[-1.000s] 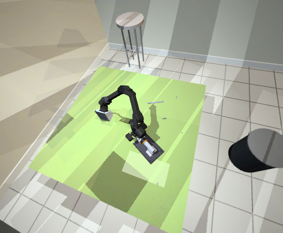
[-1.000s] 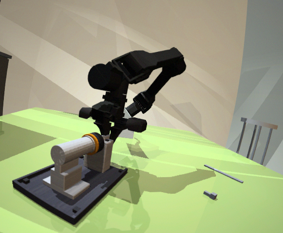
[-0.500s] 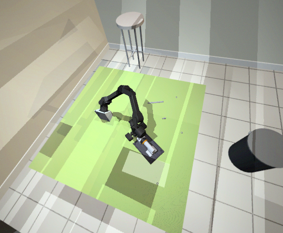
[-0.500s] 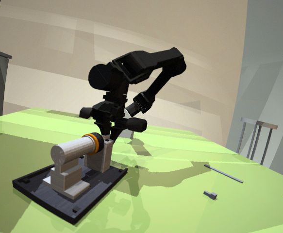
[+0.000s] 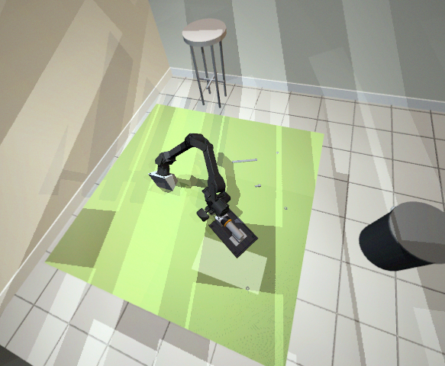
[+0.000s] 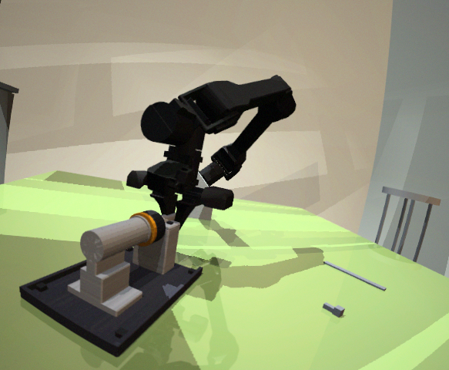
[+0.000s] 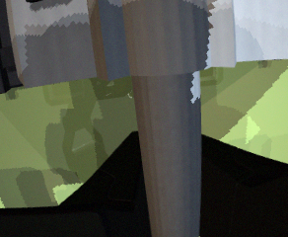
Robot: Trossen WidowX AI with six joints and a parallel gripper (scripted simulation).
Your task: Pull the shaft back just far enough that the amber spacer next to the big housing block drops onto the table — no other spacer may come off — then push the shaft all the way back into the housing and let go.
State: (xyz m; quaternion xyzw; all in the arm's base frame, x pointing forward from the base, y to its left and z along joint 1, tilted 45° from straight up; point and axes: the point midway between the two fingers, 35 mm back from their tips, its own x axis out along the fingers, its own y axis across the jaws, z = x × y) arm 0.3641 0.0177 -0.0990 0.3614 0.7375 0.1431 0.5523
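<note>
My gripper tip is now 4 cm short of the grey shaft, 2 cm to the left of it and 3 cm below it. Round my gripper tip: black spacer: 9 cm ahead, 4 cm to the right, 3 cm above; amber spacer: 10 cm ahead, 4 cm to the right, 3 cm above.
</note>
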